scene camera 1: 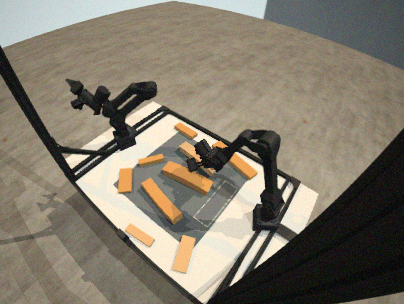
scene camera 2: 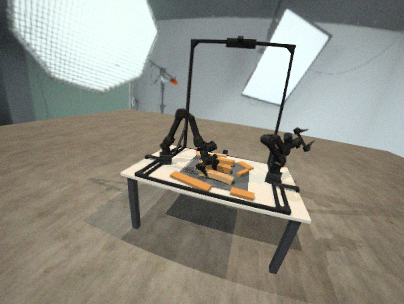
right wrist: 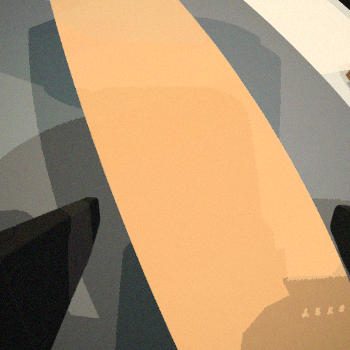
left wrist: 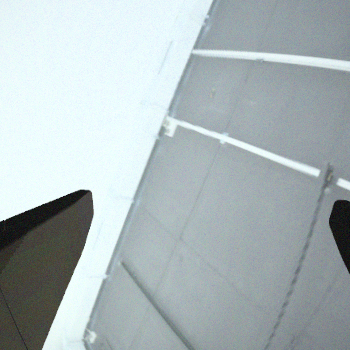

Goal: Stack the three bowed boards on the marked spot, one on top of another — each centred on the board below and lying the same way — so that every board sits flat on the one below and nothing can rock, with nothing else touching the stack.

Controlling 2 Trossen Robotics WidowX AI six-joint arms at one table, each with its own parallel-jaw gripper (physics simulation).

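Places are measured from the left arm's base along level axes (x left, y back, z up), in millimetres.
Where they show: left gripper, fingertip midpoint: (scene camera 1: 68,82) (scene camera 2: 311,134) (left wrist: 216,207); right gripper, fingertip midpoint: (scene camera 1: 202,160) (scene camera 2: 211,175) (right wrist: 219,213); left arm's base at its link origin: (scene camera 1: 122,133) (scene camera 2: 274,172); right arm's base at its link origin: (scene camera 1: 268,214) (scene camera 2: 165,153).
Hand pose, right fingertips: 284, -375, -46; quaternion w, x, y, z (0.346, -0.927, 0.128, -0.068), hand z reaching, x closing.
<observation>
Each offset is from my right fingertips to the centre of the thing, as dx, dy, dz. "spot": to the spot under its first point.
A light orange bowed board {-10, +29, -3} (scene camera 1: 187,149) (scene camera 2: 220,176) (right wrist: 185,175) lies on the grey mat, partly hidden by my right gripper in scene camera 1. A darker board {-128, -46, +1} (scene camera 1: 187,177) lies beside it, and another {-293, -85, +8} (scene camera 1: 161,200) lies further left. The marked spot is a pale rectangular outline {spot: -103, -191, -22} (scene camera 1: 208,199) with no board inside. My right gripper (scene camera 1: 201,168) (scene camera 2: 207,170) (right wrist: 219,213) is open, low over the light board, which shows between its fingers in the right wrist view; contact is unclear. My left gripper (scene camera 1: 71,93) (scene camera 2: 307,139) (left wrist: 216,207) is open and empty, raised away from the boards.
A long orange board {+154, -76, -13} (scene camera 1: 244,166) (scene camera 2: 190,181) lies near the table edge. Several small blocks lie around the boards, among them ones at the top {spot: +45, +235, +0} (scene camera 1: 185,131) (scene camera 2: 242,193), left (scene camera 1: 125,180) and bottom {spot: -336, -346, -8} (scene camera 1: 184,254) of scene camera 1. Black rails frame the table.
</observation>
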